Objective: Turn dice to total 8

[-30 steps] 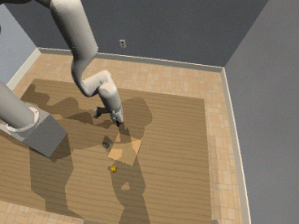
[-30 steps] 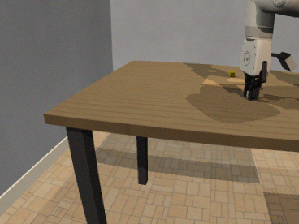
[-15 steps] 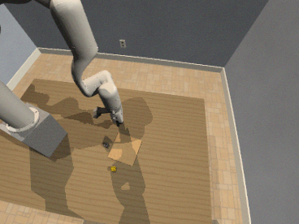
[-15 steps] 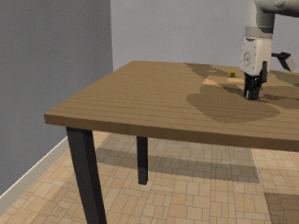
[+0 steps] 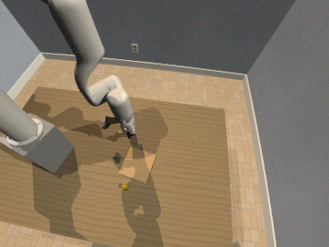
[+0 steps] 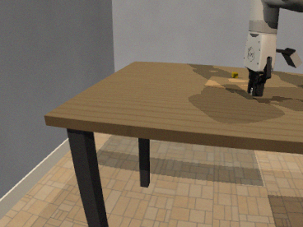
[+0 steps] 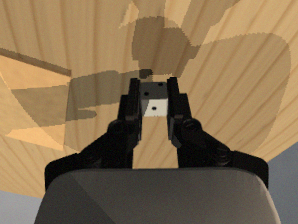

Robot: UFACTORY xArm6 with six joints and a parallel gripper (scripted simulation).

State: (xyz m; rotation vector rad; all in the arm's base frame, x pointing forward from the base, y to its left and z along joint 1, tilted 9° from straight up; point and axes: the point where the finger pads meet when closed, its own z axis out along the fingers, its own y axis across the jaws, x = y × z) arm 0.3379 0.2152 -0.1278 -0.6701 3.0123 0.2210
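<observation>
Right now my hand is 150 mm to the left of the black die, 30 mm above it and 10 mm past it. From my hand the other things lie so: tan mat: 140 mm to the right, 90 mm ahead, 30 mm below; then white die: 10 mm below; then yellow die: 250 mm to the right, 70 mm ahead, 30 mm below.
</observation>
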